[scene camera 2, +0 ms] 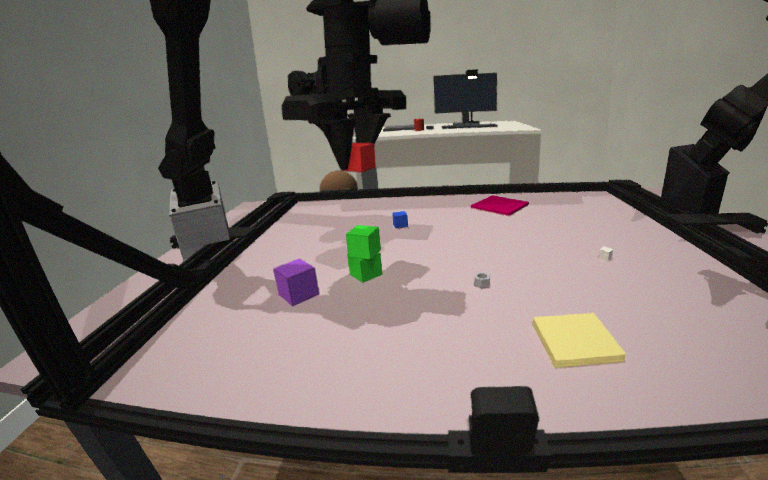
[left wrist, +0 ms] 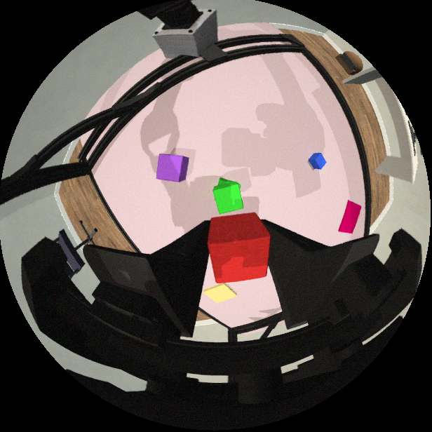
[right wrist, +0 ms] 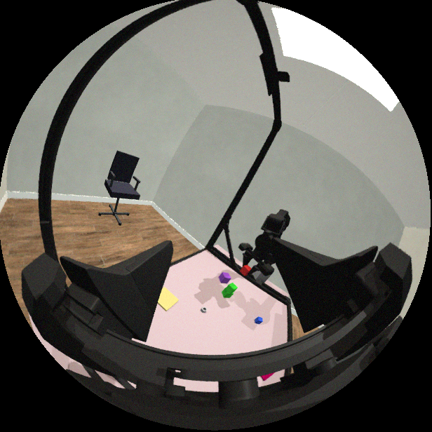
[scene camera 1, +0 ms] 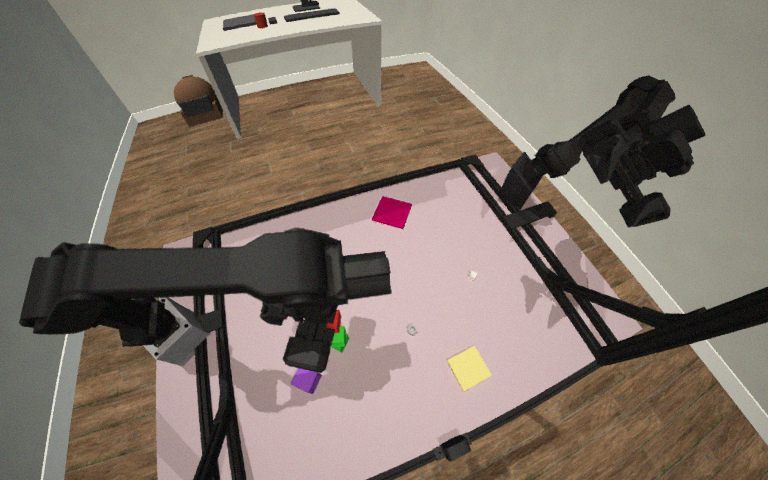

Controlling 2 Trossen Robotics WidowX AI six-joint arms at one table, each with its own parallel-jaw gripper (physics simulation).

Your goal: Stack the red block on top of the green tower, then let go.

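Observation:
The red block is between the fingers of my left gripper, which is shut on it and holds it in the air. The green tower is two green blocks standing upright, the upper one turned slightly. In scene camera 2, the red block shows above the tower with a clear gap between them. In scene camera 1, my left arm hides part of the red block and the tower. My right gripper is open and empty, away from the blocks.
A purple block stands beside the tower. A blue block lies farther back. A grey nut, a small white cube, a yellow pad and a magenta pad lie towards the right.

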